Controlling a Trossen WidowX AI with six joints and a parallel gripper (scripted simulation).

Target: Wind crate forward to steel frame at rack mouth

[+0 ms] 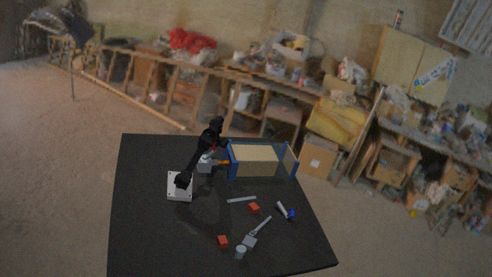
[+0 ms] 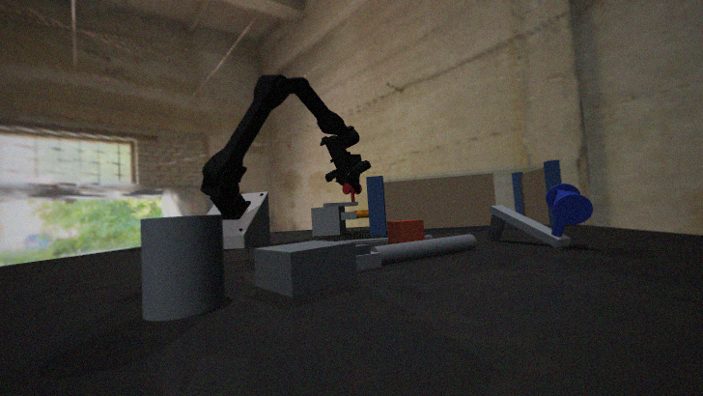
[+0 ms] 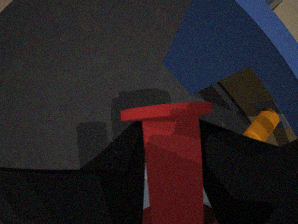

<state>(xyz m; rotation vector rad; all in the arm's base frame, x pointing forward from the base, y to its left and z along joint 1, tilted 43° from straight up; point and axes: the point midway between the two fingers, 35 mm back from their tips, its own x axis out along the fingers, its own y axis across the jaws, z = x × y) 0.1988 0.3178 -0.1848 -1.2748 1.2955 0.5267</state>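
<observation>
The red knob lies 20 mm to the right of my gripper tip and 10 mm behind it. The rest, counted from my gripper tip: grey winch: 110 mm to the right, 100 mm below, 80 mm behind; then grey bar: 370 mm to the right, 180 mm ahead, 130 mm below; then clear-panelled cubby: 330 mm ahead, 40 mm to the right, 20 mm below.
</observation>
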